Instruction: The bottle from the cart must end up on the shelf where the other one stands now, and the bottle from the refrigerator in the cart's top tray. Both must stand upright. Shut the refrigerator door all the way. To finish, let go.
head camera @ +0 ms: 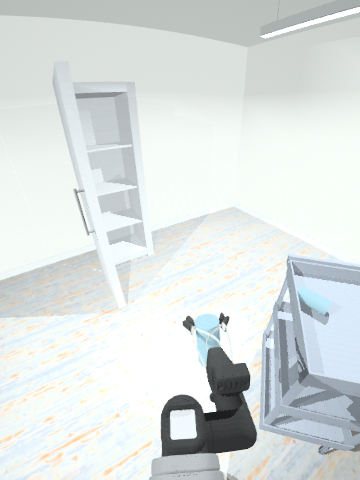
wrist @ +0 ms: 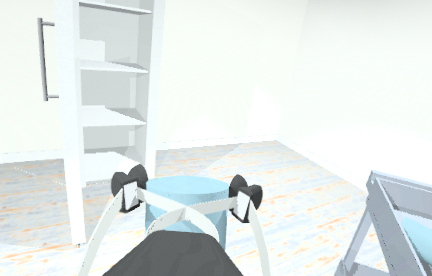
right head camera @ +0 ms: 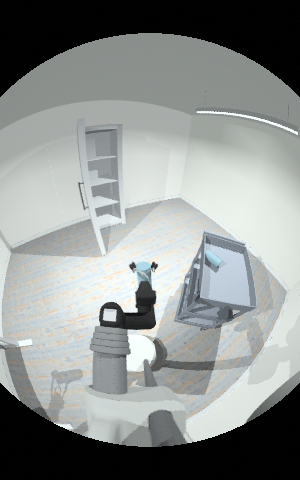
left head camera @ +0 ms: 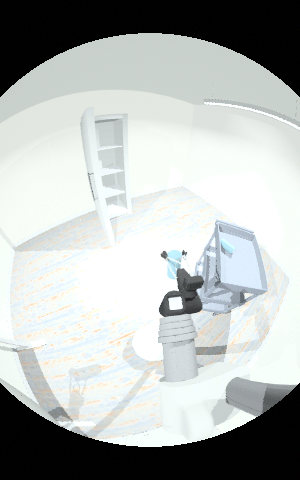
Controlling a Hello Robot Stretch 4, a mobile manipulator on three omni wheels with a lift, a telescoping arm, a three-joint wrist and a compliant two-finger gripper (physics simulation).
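Places are measured from the robot's base along level axes (x right, y ahead, z up), in metres.
Pixels of known places: gripper, fingertip midpoint: (head camera: 204, 316) (wrist: 188, 184) (right head camera: 142, 262) (left head camera: 172, 250); robot's base, link origin: (right head camera: 135, 351) (left head camera: 152, 340).
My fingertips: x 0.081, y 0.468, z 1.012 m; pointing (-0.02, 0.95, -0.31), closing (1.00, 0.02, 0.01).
Ahead of a thing's pixels: the offset from my fingertips to its middle. "spot": to the spot under its first point.
My gripper (head camera: 206, 321) (left head camera: 174, 254) (right head camera: 143, 266) (wrist: 188, 184) is shut on a light-blue bottle {dx +0.006, dy -0.051, dz -0.049 m} (head camera: 206, 339) (left head camera: 173, 259) (right head camera: 143, 271) (wrist: 187, 185), which it holds upright above the floor; its lower part is partly hidden. Another light-blue bottle {dx +0.543, dy +0.178, dz -0.210 m} (head camera: 315, 301) (left head camera: 227, 245) (right head camera: 213, 258) (wrist: 420, 237) lies on its side in the top tray of the cart {spot: dx +0.578, dy -0.033, dz -0.246 m} (head camera: 345, 345) (left head camera: 245, 270) (right head camera: 230, 285), right of the gripper. The refrigerator {spot: dx -0.391, dy +1.704, dz -0.125 m} (head camera: 140, 185) (left head camera: 126, 165) (right head camera: 119, 175) stands at the back left. Its door (head camera: 79, 160) (left head camera: 89, 150) (right head camera: 85, 170) (wrist: 70, 125) stands wide open. No bottle shows on its visible shelves.
The open door juts forward from the refrigerator's left side, with its handle {spot: dx -0.672, dy +0.858, dz -0.019 m} (head camera: 82, 212) (wrist: 43, 60) facing left. The cart's near side rail runs close to the gripper's right. White walls stand behind the refrigerator and the cart. Floor lies between the gripper and the refrigerator.
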